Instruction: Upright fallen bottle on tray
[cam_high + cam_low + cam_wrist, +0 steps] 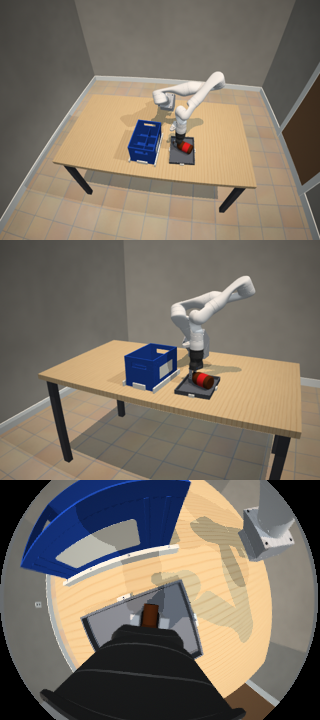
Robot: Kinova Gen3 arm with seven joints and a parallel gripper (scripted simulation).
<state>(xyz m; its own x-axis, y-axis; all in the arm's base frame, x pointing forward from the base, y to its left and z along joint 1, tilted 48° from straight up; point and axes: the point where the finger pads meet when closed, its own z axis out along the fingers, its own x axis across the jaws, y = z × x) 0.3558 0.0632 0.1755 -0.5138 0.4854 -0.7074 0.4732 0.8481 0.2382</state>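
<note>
Right now my hand is 4 cm short of the brown bottle, 4 cm to the right of it and 1 cm above it. Also, from my hand: blue crate 3 cm behind, 23 cm to the right, 4 cm above; dark grey tray 5 cm ahead, 3 cm to the left, 4 cm below.
</note>
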